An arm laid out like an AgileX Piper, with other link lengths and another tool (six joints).
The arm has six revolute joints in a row. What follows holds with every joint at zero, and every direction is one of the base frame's.
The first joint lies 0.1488 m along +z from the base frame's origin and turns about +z.
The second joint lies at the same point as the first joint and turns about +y.
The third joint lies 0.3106 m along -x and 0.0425 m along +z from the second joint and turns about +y.
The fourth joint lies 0.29 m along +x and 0.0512 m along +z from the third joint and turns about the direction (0.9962, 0, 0.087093).
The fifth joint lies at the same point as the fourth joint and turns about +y.
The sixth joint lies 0.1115 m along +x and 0.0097 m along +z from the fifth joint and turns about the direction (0.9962, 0, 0.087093).
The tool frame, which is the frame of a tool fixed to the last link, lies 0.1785 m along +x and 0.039 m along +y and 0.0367 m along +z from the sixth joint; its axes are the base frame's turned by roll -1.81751, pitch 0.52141 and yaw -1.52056 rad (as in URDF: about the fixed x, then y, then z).
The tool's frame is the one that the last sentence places.
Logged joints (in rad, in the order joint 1, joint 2, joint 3, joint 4, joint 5, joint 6), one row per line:
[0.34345, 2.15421, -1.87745, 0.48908, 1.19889, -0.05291]
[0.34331, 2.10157, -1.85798, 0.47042, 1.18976, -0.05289]
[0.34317, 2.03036, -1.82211, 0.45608, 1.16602, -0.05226]
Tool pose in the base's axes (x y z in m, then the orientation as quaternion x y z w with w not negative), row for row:
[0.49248, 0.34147, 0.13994, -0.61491, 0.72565, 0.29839, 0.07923]
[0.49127, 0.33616, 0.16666, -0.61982, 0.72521, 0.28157, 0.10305]
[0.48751, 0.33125, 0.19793, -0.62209, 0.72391, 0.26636, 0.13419]
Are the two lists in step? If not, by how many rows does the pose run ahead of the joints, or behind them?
The pose runs 1 row ahead of the joints: the pose in row i belongs to the joints in row i + 1.
